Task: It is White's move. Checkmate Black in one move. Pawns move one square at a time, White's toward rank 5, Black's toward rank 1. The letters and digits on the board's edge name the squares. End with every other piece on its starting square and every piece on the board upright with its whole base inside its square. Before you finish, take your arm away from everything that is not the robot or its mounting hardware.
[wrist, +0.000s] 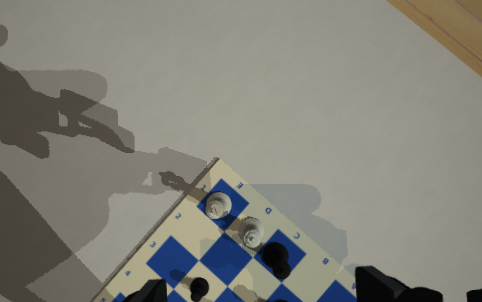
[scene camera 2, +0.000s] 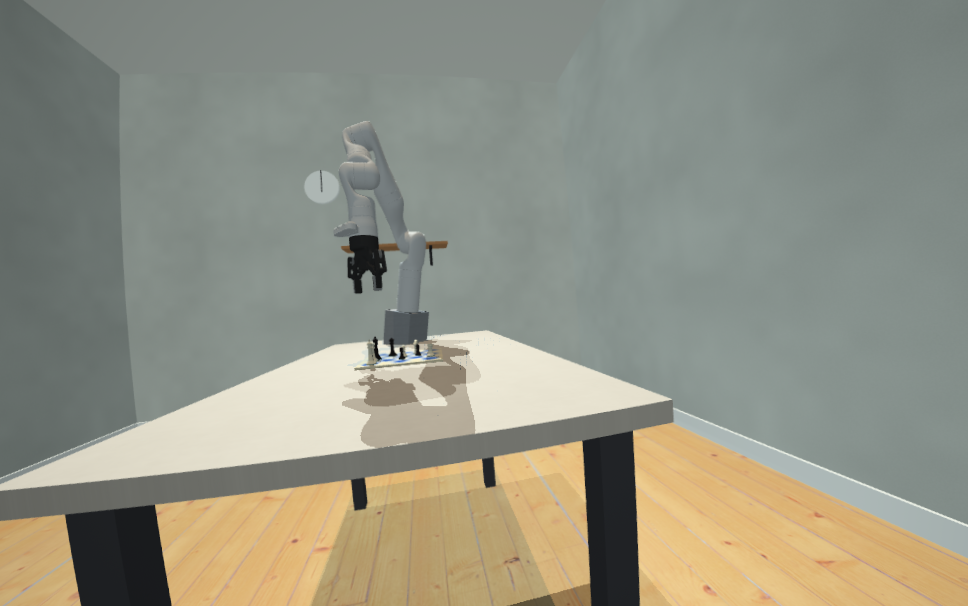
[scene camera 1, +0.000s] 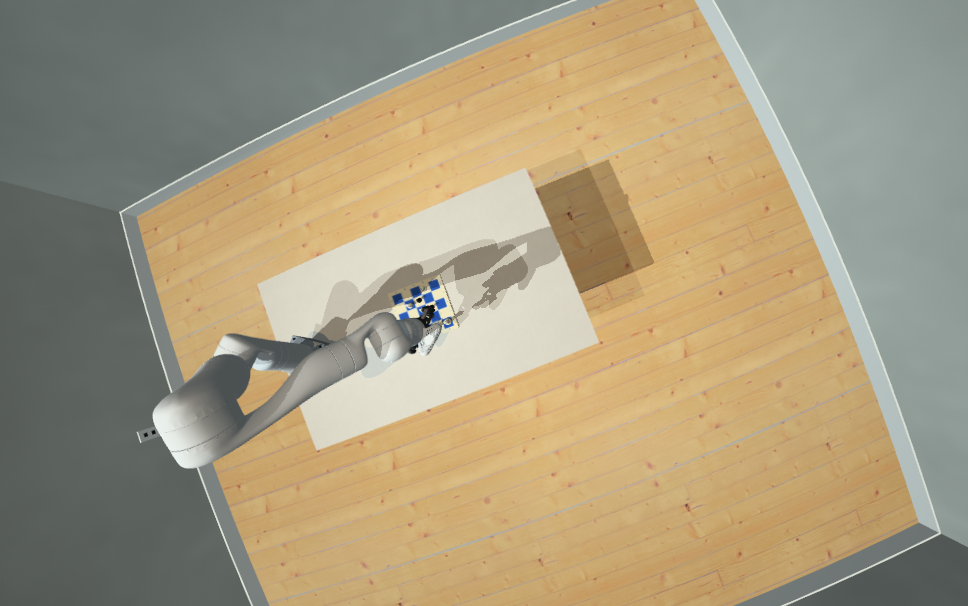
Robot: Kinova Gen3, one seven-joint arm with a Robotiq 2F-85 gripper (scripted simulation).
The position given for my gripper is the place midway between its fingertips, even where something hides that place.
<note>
I see my gripper (scene camera 2: 367, 292) and a cream chessboard (scene camera 2: 387, 361).
</note>
